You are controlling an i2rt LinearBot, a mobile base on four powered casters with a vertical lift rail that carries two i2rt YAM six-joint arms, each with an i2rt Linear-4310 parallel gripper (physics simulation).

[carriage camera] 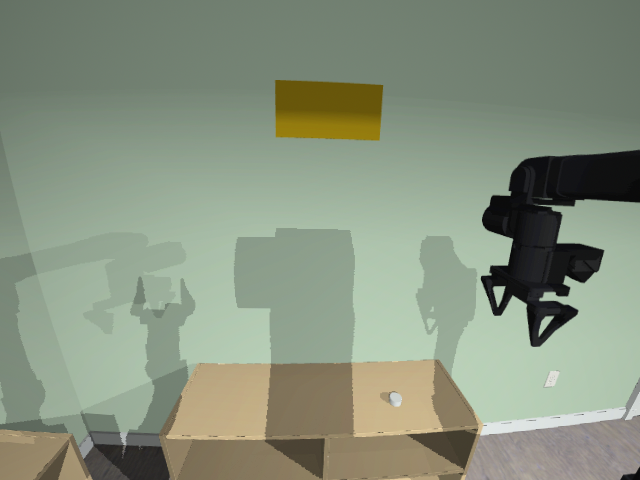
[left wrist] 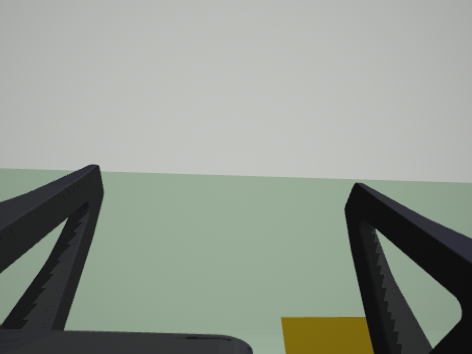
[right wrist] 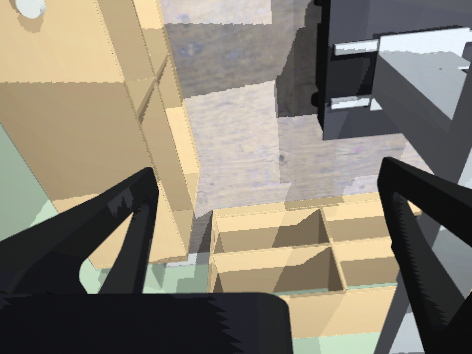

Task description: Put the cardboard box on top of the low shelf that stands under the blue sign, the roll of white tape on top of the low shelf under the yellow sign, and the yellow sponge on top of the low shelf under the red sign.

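Frame: origin at the left arm's base, x ahead, y left, z up, level; metres.
Seen in the pictures: left gripper, fingertip midpoint: (left wrist: pixel 229 187); right gripper, fingertip midpoint: (carriage camera: pixel 514 329) (right wrist: pixel 265 174).
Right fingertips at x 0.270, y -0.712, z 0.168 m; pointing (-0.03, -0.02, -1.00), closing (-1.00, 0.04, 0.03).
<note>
Offsets run from my right fingertips to a thing's top centre. Level surfaces: height alone.
The roll of white tape {dx +0.447, dy -0.005, dz -0.642 m} (carriage camera: pixel 395 398) (right wrist: pixel 31 7) lies on top of the low shelf {dz -0.666 m} (carriage camera: pixel 227 400) (right wrist: pixel 60 130), right of its middle in the carriage view. The yellow sign {dx +0.694, dy +0.297, dz +0.576 m} (carriage camera: pixel 328 110) (left wrist: pixel 325 334) hangs on the wall above that shelf. My right gripper (carriage camera: pixel 516 330) (right wrist: pixel 265 174) is open and empty, in the air to the right of the shelf in the carriage view, well above the shelf top's height. My left gripper (left wrist: pixel 229 187) is open and empty, facing the upper wall and ceiling. The cardboard box, the sponge, and the blue and red signs do not show.
A second wooden shelf unit (carriage camera: pixel 36 439) stands at the lower left in the carriage view. A shelf unit with compartments (right wrist: pixel 335 312) shows low in the right wrist view. The dark mobile base (right wrist: pixel 360 125) stands on the wood floor at the upper right there. A wall outlet {dx +0.726, dy -1.074, dz -0.819 m} (carriage camera: pixel 551 378) is at the right.
</note>
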